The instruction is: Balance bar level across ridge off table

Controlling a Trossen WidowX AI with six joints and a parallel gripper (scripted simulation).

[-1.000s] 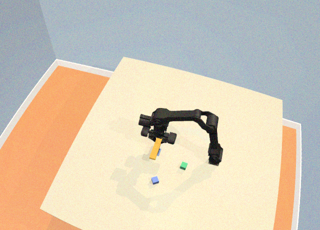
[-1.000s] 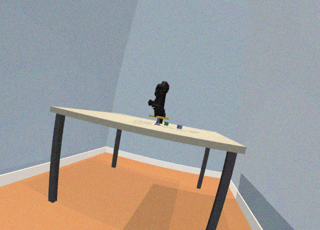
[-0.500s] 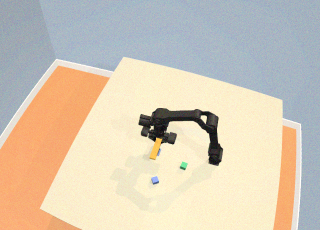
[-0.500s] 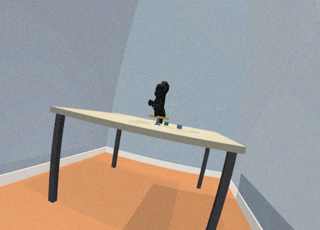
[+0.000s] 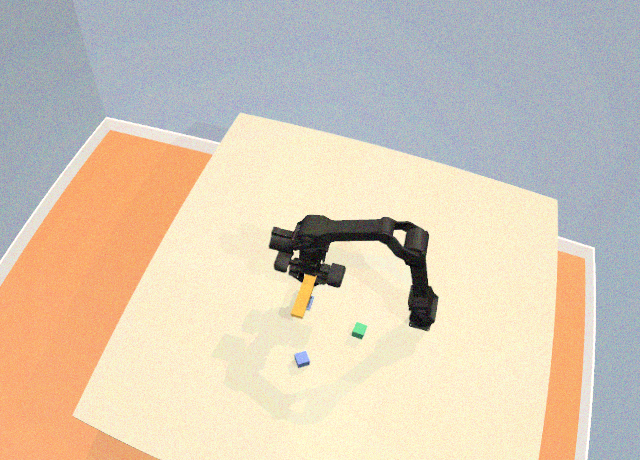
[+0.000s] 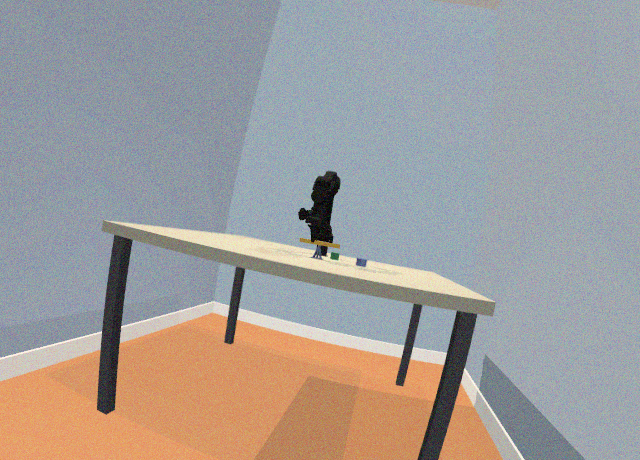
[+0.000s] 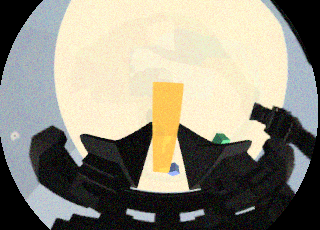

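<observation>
Now: gripper tip 30 mm to the right of the bar. Round my gripper tip: green cube 180 mm behind, 80 mm to the left, 50 mm below; then blue cube 210 mm to the left, 50 mm below, 50 mm behind.
</observation>
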